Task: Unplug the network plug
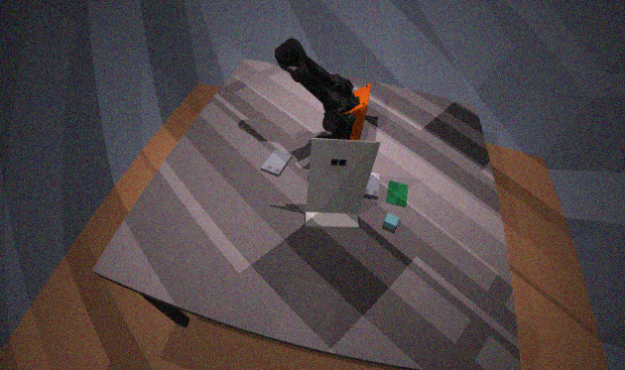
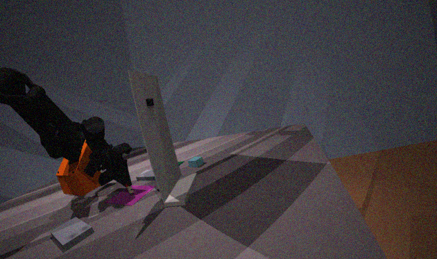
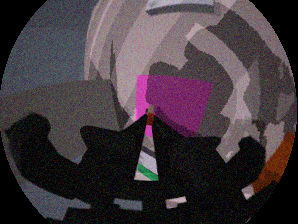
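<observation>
Right now the magenta marked square is 10 mm behind my gripper tip and 30 mm below it. From my gripper tip the other things lie so: green flat patch 30 mm ahead, 240 mm to the left, 30 mm below; then upright panel 150 mm ahead, 120 mm above; then cyan block 160 mm ahead, 200 mm to the left, 10 mm below.
</observation>
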